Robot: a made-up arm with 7 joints.
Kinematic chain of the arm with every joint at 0, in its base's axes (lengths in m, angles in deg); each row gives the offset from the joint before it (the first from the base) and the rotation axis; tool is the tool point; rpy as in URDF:
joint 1: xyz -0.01 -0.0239 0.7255 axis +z
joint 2: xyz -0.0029 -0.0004 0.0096 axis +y
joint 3: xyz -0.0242 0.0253 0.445 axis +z
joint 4: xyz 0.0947 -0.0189 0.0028 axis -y
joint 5: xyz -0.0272 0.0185 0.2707 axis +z
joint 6: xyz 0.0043 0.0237 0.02 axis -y
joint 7: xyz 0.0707 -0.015 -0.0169 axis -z
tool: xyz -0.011 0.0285 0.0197 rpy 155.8 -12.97 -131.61
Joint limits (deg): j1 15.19..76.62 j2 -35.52..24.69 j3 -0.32..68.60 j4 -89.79..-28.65 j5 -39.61..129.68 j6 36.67..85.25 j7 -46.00..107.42
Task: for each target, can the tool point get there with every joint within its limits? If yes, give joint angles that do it. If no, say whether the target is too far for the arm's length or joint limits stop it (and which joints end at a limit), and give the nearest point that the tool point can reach.
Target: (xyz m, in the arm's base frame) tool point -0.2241 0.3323 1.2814
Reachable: yes | joints 58.19 -1.58 50.01 -79.80 58.28 50.13 -24.64
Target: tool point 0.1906 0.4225 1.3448
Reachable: yes | joints 52.33 20.04 9.41 -41.03 75.81 51.81 -5.69
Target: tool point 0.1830 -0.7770 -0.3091
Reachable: no: too far | nearest point 0.5256 0.1017 0.9238 | short by 1.552 m
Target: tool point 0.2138 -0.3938 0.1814
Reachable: no: joint limits stop it (at a limit: joint 1, joint 2, joint 3, joint 4, joint 6) | nearest point 0.5232 0.1062 0.9215 | short by 0.945 m
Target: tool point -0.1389 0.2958 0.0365
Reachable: no: joint limits stop it (at a limit: joint 1, joint 2, joint 4, joint 6) | nearest point -0.0387 0.5258 0.9220 | short by 0.920 m
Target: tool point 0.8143 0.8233 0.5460
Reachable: no: too far | nearest point 0.4133 0.4111 0.9544 | short by 0.705 m
